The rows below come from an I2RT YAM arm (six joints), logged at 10 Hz.
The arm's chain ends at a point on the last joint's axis. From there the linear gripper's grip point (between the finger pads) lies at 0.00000 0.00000 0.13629 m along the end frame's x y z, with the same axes.
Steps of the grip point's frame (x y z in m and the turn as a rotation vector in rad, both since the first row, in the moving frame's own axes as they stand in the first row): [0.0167 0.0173 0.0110 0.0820 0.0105 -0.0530]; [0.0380 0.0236 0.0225 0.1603 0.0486 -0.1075]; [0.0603 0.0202 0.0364 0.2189 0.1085 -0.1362]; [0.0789 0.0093 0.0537 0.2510 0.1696 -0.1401]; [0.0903 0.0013 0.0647 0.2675 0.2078 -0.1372]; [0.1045 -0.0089 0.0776 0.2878 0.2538 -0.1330]
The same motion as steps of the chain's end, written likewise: [0.0156 0.0285 0.0115 0.0820 0.0105 -0.0530]; [0.0326 0.0457 0.0244 0.1603 0.0486 -0.1075]; [0.0477 0.0506 0.0404 0.2189 0.1085 -0.1362]; [0.0586 0.0445 0.0599 0.2510 0.1696 -0.1401]; [0.0651 0.0389 0.0724 0.2675 0.2078 -0.1372]; [0.0734 0.0315 0.0875 0.2878 0.2538 -0.1330]
